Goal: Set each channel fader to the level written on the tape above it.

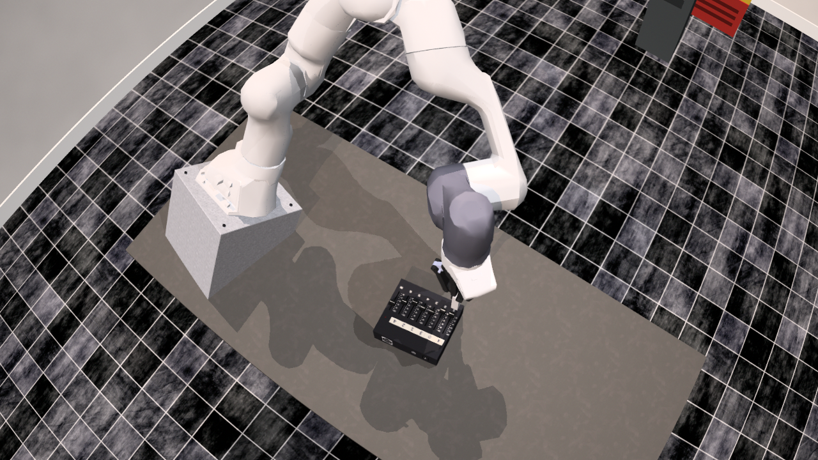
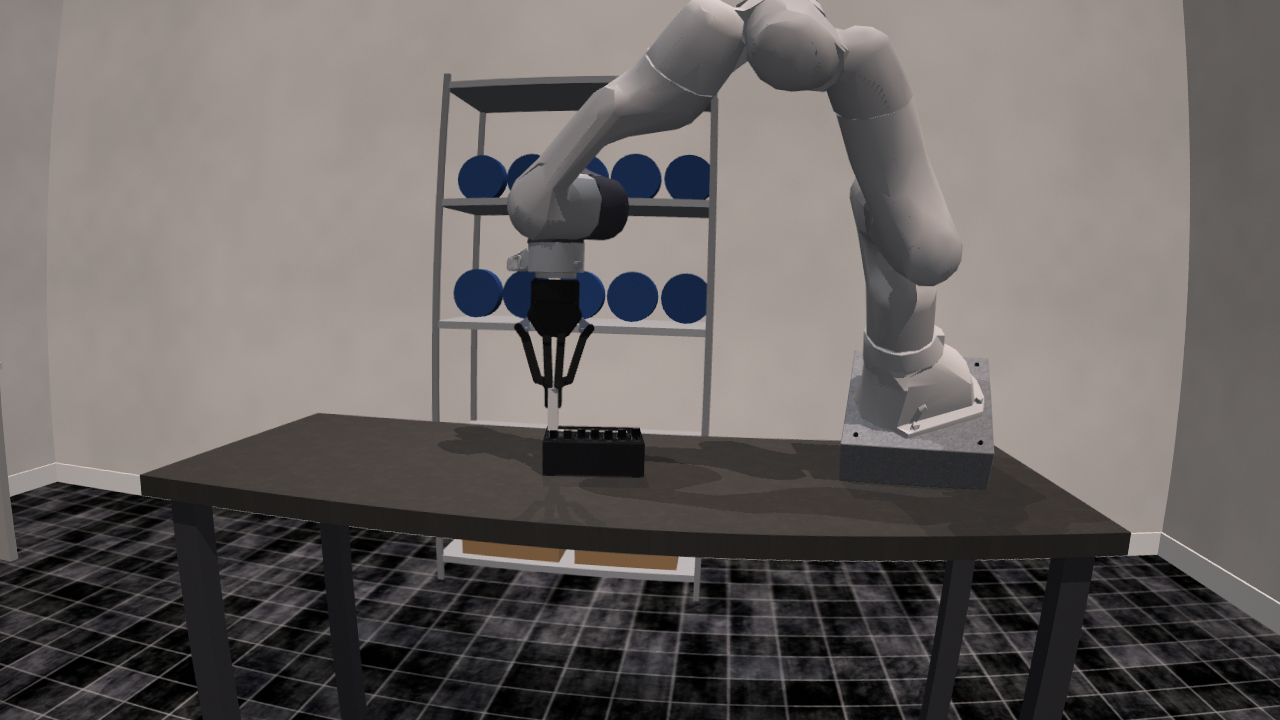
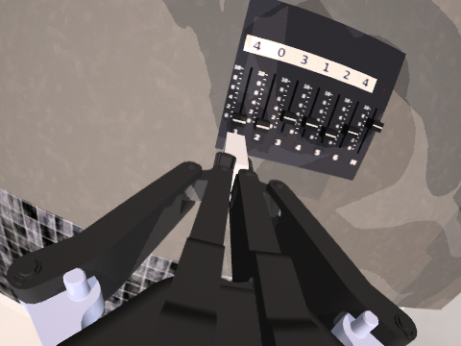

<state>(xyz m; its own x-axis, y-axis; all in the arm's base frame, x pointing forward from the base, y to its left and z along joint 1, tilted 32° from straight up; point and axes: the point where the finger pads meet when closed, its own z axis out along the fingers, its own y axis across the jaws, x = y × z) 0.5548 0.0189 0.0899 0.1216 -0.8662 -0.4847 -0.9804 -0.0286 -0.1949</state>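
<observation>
Right now the master fader is 13 cm behind my hand, 7 cm to the right of it and 4 cm below it.
</observation>
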